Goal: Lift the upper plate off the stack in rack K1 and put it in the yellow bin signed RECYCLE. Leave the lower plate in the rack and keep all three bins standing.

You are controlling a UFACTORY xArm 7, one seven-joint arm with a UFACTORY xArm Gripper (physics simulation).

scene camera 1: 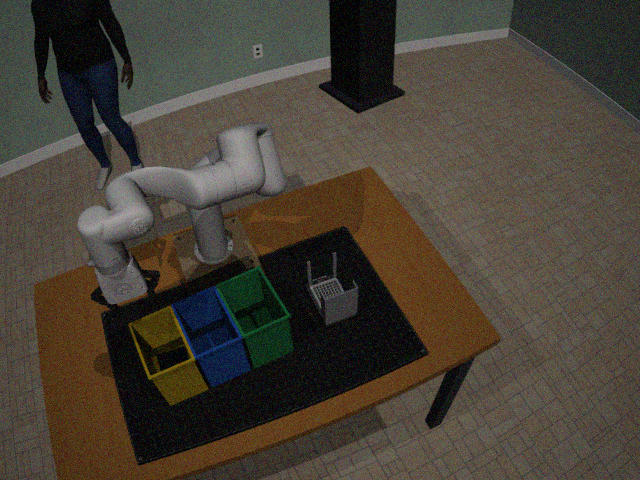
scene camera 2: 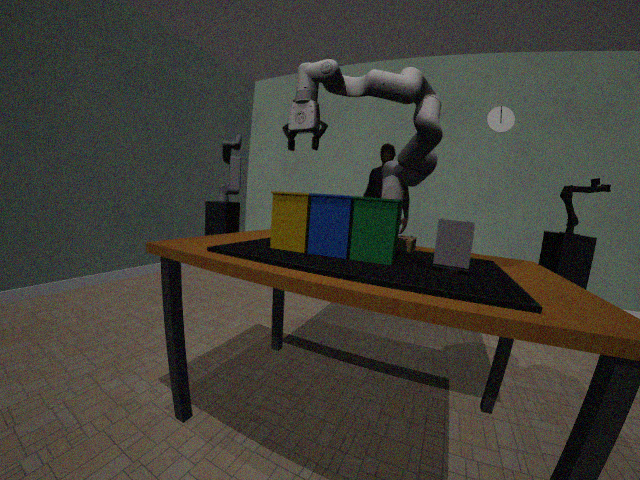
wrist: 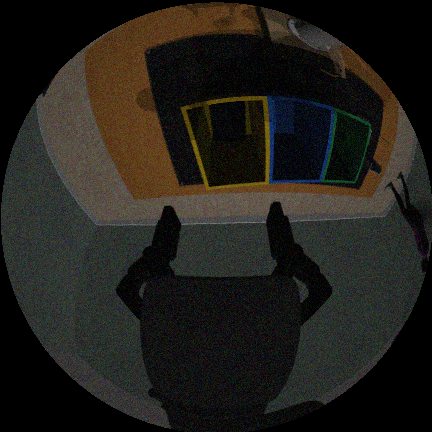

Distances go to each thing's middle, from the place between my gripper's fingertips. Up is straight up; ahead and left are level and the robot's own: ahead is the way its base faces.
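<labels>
Counting from my hand, I find the yellow bin (scene camera 1: 157, 333) 24 cm below, 1 cm ahead and 1 cm to the left. The dark plate (wrist: 228, 122) is 32 cm below my hand and 1 cm to the left of it. Then I consider the blue bin (scene camera 1: 213, 337), which is 24 cm below my hand, 3 cm ahead of it and 14 cm to the left of it, while the green bin (scene camera 1: 262, 319) is 24 cm below my hand, 4 cm ahead of it and 27 cm to the left of it.
</labels>
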